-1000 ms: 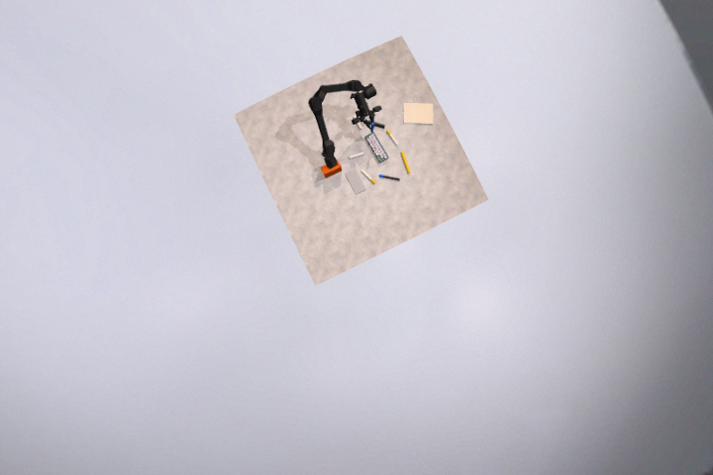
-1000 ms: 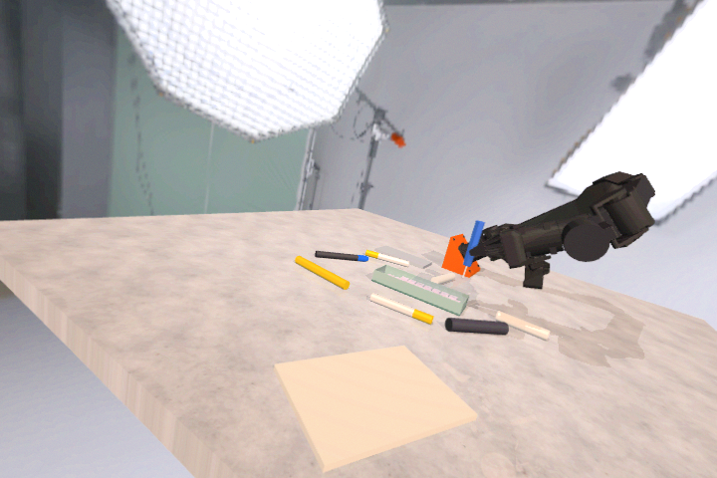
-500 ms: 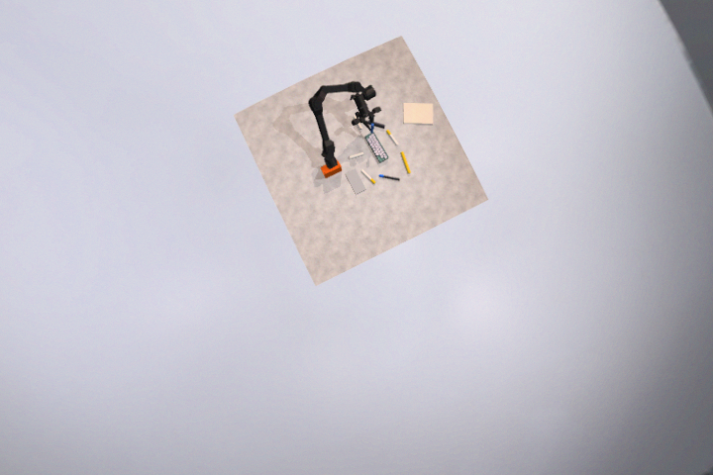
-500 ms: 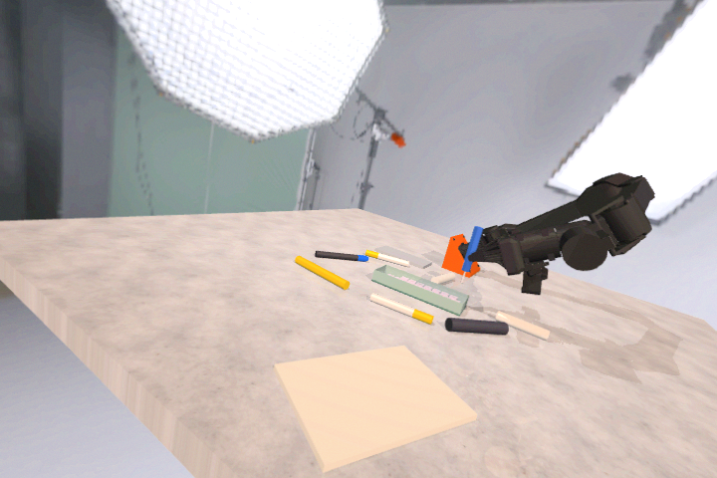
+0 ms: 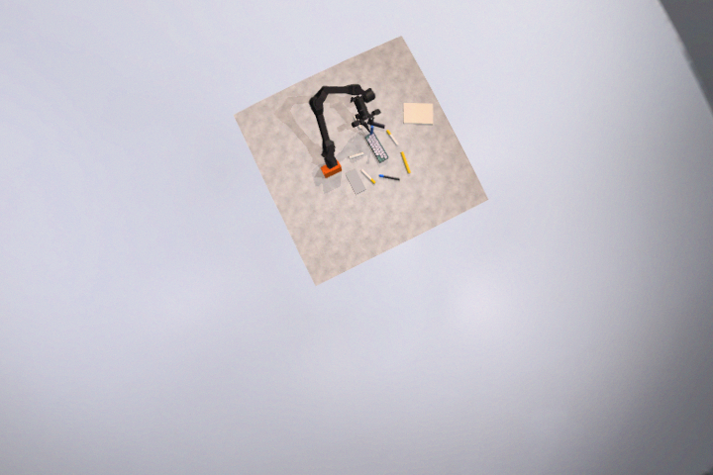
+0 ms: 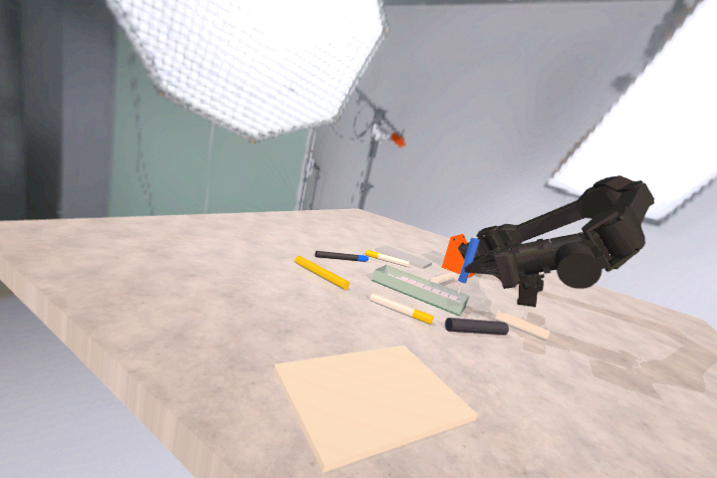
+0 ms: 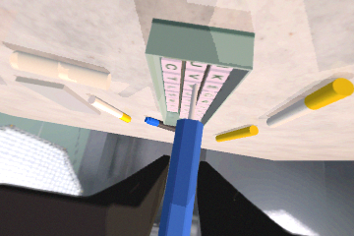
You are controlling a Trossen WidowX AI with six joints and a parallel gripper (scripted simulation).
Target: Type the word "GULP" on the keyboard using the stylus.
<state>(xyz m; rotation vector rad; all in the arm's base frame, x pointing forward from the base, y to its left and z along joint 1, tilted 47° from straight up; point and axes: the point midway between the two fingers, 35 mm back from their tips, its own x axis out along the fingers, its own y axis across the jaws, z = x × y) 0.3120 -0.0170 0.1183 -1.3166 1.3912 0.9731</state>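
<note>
Now: gripper tip 8 cm short of the black cylinder, 6 cm to the right of it and 8 cm above it. The rest, counted from my gripper tip: blue stylus (1 cm below); yellow stick (11 cm ahead, 27 cm to the right, 8 cm below); grey flat block (24 cm behind, 20 cm to the right, 8 cm below).
</note>
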